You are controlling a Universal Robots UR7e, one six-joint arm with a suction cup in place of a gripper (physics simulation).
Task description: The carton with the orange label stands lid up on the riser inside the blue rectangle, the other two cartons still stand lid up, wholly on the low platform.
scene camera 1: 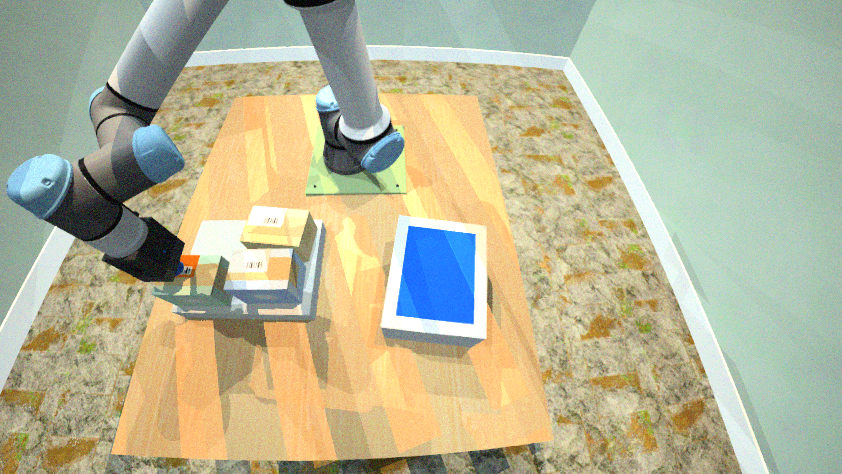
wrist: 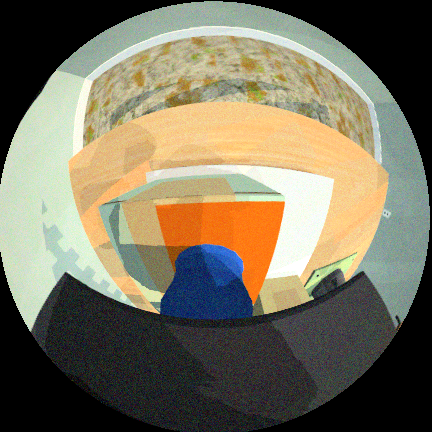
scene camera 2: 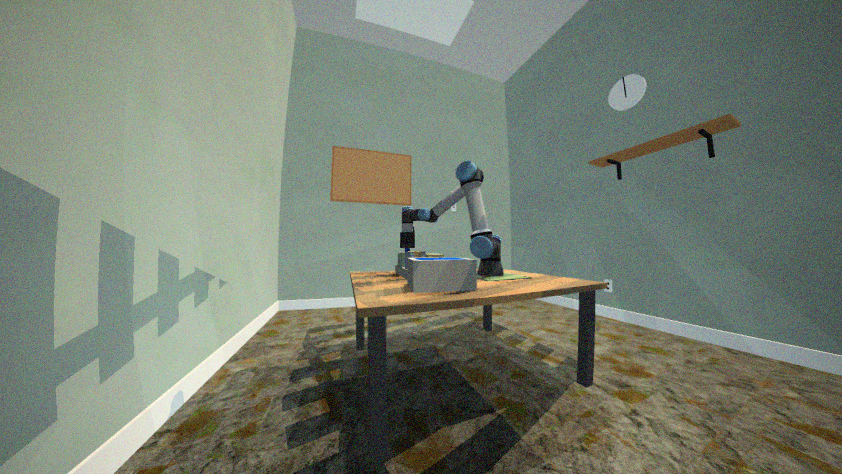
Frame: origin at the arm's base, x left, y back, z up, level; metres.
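Seen in the pictures: hand, tool point: (scene camera 1: 180,271) (wrist: 209,253); arm's base, link origin: (scene camera 1: 348,156) (wrist: 326,282) (scene camera 2: 490,274).
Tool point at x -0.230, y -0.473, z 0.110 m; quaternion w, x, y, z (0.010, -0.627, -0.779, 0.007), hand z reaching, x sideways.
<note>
Pixels of each thing's middle, then the offset from my tool point to it. Level surfaces: height alone.
- white riser, body centre: (scene camera 1: 435,281) (scene camera 2: 439,272) dy +0.097, dx +0.540, dz -0.057 m
- blue rectangle, body centre: (scene camera 1: 438,271) (scene camera 2: 439,258) dy +0.097, dx +0.540, dz +0.003 m
- wooden table, surface height: dz -0.117 m
My blue suction cup (wrist: 205,282) (scene camera 2: 407,246) sits on its orange lid, and the carton looks slightly tilted in the wrist view. The cup is out of scene camera 1. Two other cartons (scene camera 1: 278,228) (scene camera 1: 261,273) stand lid up on the platform beside it. The white riser (scene camera 1: 389,282) (scene camera 2: 443,277) with the blue rectangle (scene camera 1: 438,273) stands to the right with nothing on it.
The arm's base (scene camera 1: 358,150) stands on a green mounting plate (scene camera 1: 325,184) behind the platform and riser. The wooden table (scene camera 1: 325,400) (scene camera 2: 476,293) extends toward the front. The arm's upper link (scene camera 1: 344,61) crosses above the back of the table.
</note>
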